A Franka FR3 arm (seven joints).
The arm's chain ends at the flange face. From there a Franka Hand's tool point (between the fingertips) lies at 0.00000 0.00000 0.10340 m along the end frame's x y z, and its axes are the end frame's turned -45 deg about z.
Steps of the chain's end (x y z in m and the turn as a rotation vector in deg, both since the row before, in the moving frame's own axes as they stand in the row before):
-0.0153 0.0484 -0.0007 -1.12 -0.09 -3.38
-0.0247 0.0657 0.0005 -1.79 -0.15 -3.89
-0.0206 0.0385 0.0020 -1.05 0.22 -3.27
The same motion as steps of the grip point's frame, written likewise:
-0.0465 0.0248 -0.0007 -0.73 -0.86 -3.38
-0.0663 0.0312 0.0004 -1.16 -1.37 -3.89
-0.0428 0.0143 0.0020 -0.90 -0.59 -3.27

